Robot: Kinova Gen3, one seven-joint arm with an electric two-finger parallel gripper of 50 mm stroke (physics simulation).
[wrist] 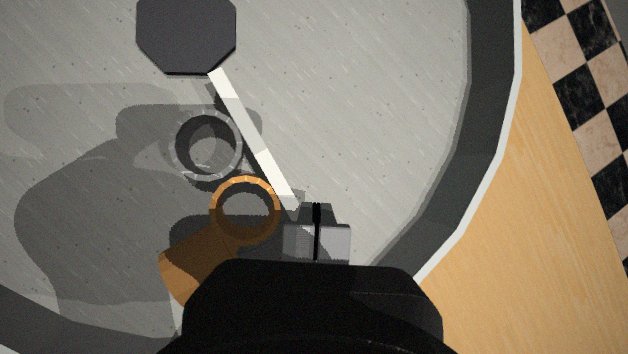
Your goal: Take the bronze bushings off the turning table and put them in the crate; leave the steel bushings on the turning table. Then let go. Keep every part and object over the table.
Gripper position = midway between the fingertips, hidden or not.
I see my gripper [315, 222] and a grey turning table [400, 122].
